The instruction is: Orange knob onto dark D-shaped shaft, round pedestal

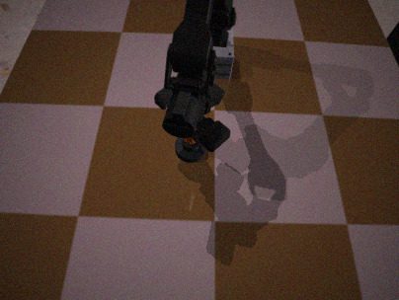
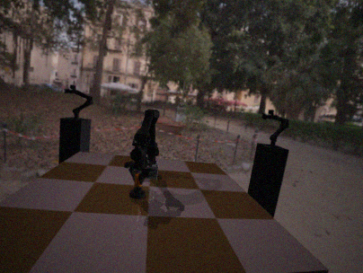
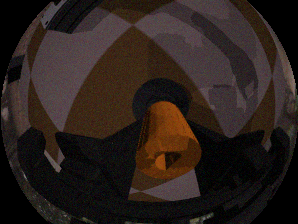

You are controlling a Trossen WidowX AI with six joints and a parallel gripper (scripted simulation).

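My gripper tip is 2 cm below the orange knob. Also, from my gripper tip: dark round pedestal 4 cm below.
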